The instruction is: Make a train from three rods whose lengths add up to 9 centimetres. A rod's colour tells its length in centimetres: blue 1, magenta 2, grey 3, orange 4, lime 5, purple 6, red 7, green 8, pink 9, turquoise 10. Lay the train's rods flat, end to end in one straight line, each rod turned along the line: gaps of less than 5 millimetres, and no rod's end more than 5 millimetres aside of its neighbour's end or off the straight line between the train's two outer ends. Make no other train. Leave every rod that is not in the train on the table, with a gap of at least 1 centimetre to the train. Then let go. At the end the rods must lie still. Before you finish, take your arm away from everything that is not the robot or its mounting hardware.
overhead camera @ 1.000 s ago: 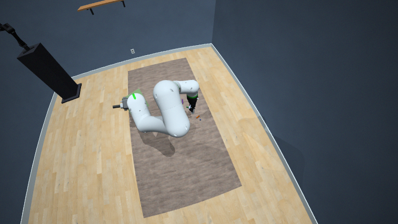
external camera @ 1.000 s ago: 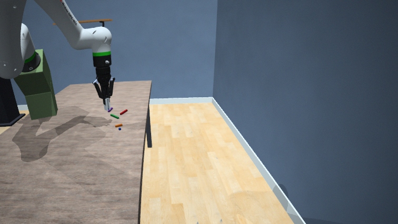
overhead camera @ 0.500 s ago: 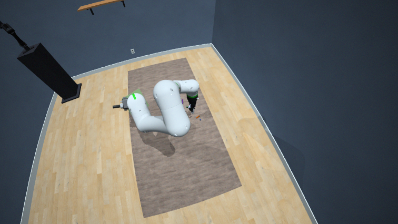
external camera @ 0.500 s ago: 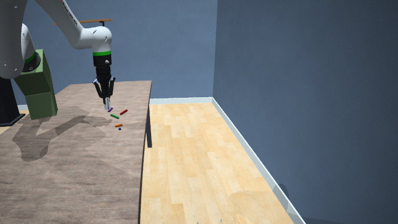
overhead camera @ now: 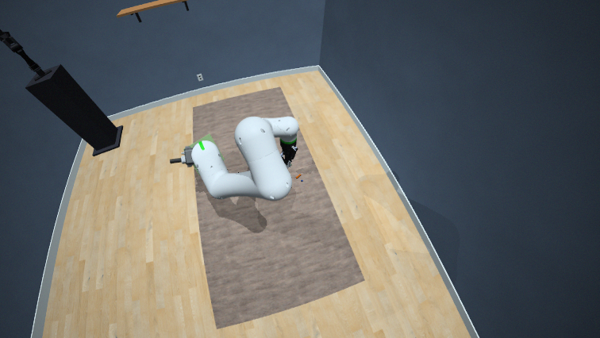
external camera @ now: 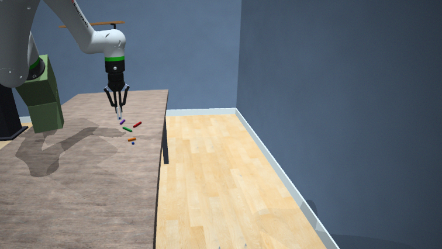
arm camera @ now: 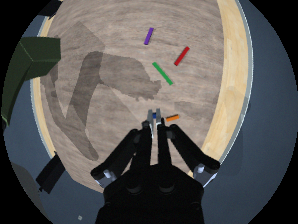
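The green rod is 10 mm ahead of my hand, 90 mm to the left of it and 130 mm below it. The rest, counted from my hand: red rod 70 mm ahead, 150 mm to the left, 130 mm below; then purple rod 30 mm behind, 200 mm to the left, 130 mm below; then orange rod 60 mm ahead, 40 mm to the right, 130 mm below.
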